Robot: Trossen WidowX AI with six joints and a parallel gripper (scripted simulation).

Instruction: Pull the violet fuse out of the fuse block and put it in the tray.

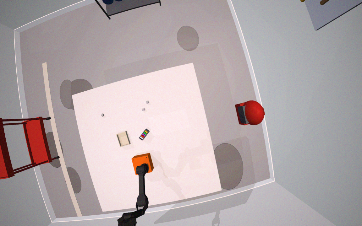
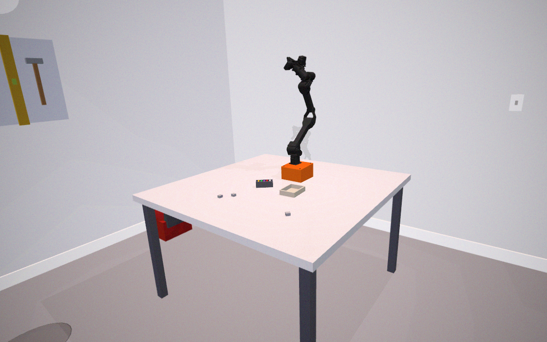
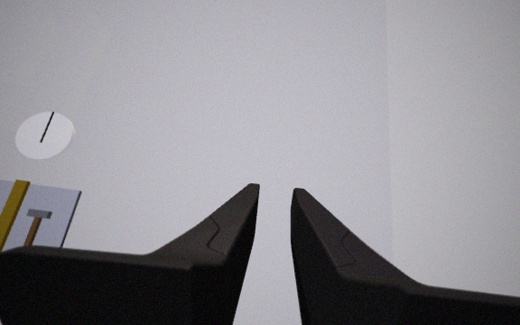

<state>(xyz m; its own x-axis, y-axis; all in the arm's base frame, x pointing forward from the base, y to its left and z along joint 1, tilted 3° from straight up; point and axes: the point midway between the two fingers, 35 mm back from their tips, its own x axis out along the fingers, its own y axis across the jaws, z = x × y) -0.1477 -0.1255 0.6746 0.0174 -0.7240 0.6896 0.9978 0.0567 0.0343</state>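
Now: gripper tip 780 mm above the violet fuse, 390 mm short of it and 130 mm to the right of it. From my gripper tip the other things lie so: tray 800 mm below, 370 mm ahead, 350 mm to the left.
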